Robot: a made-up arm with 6 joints. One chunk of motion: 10 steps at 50 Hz.
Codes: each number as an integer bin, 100 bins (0 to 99) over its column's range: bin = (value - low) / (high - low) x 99, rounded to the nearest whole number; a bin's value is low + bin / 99 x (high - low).
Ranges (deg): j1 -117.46..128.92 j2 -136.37..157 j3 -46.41..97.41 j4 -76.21..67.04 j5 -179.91..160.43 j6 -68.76..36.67
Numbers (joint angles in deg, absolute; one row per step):
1: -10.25 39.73 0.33 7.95 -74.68 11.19
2: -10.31 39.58 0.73 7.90 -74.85 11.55
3: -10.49 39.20 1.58 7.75 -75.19 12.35
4: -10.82 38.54 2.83 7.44 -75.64 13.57
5: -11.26 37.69 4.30 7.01 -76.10 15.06
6: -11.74 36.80 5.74 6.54 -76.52 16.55
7: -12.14 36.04 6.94 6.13 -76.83 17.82
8: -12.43 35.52 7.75 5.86 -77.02 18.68
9: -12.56 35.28 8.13 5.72 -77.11 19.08
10: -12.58 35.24 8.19 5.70 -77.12 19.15
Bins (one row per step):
1: 43 59 32 58 31 75
2: 43 59 32 58 31 75
3: 43 59 33 58 30 76
4: 43 59 34 58 30 77
5: 43 59 35 58 30 79
6: 42 58 36 57 30 80
7: 42 58 37 57 30 81
8: 42 58 37 57 30 82
9: 42 58 38 57 30 82
10: 42 58 38 57 30 83

